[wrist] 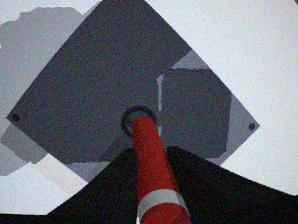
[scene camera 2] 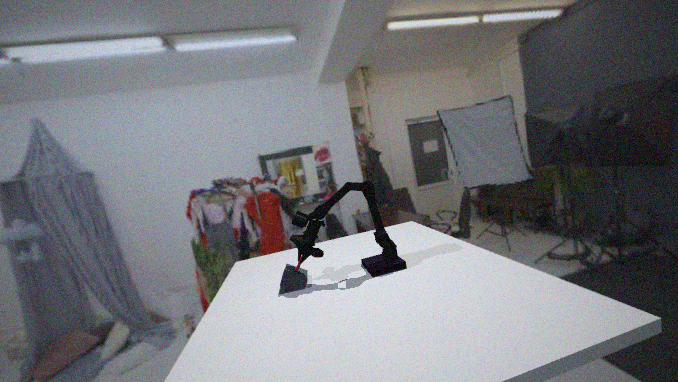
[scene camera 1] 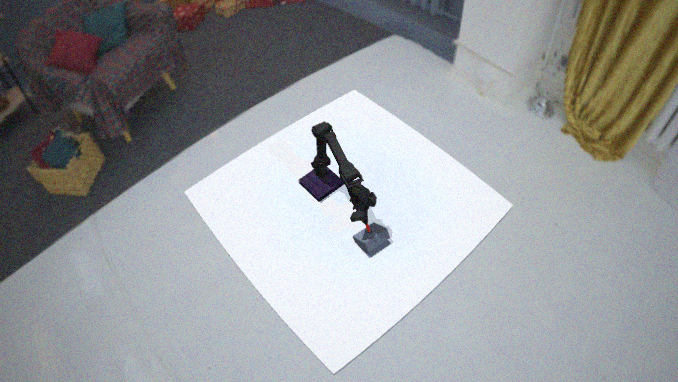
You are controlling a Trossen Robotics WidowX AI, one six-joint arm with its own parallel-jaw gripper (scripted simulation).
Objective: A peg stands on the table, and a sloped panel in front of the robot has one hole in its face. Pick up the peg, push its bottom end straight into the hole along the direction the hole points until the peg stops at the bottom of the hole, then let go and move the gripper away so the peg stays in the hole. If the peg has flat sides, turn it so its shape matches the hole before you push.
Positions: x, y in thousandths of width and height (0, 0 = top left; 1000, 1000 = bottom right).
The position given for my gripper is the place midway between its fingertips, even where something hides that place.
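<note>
There is a red peg in the scene, and my gripper (wrist: 508, 703) is carrying it. I can see a sloped panel (wrist: 247, 489) as well.
</note>
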